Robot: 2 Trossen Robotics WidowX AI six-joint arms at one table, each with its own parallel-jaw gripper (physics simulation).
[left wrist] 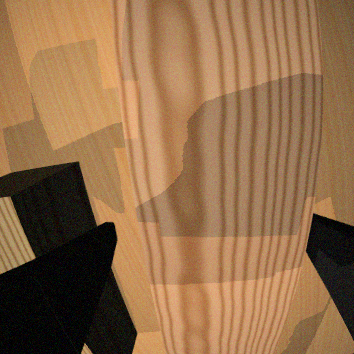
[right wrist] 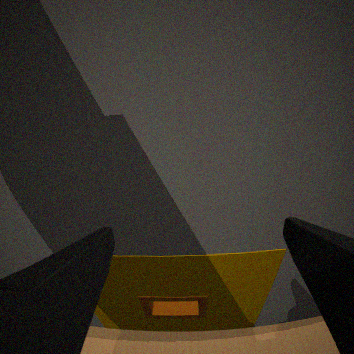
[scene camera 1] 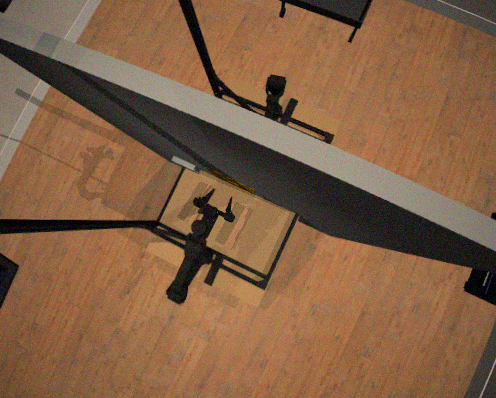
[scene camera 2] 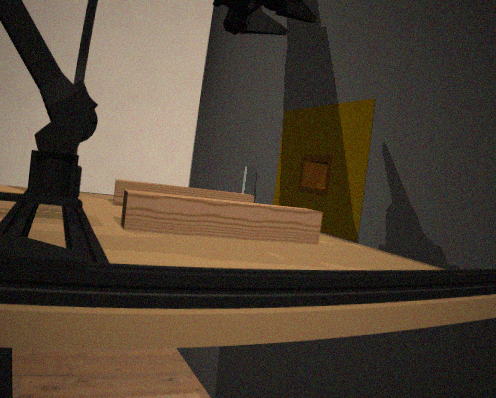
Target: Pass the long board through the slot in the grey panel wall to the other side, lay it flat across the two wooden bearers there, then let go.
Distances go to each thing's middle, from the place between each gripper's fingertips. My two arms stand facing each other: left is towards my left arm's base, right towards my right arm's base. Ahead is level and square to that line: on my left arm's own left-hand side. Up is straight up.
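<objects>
The slot (right wrist: 153,306) is 240 mm below my right hand, 110 mm to the left of it and 30 mm behind it. My left gripper is 90 mm below the slot, 210 mm to the left of it and 90 mm past it.
</objects>
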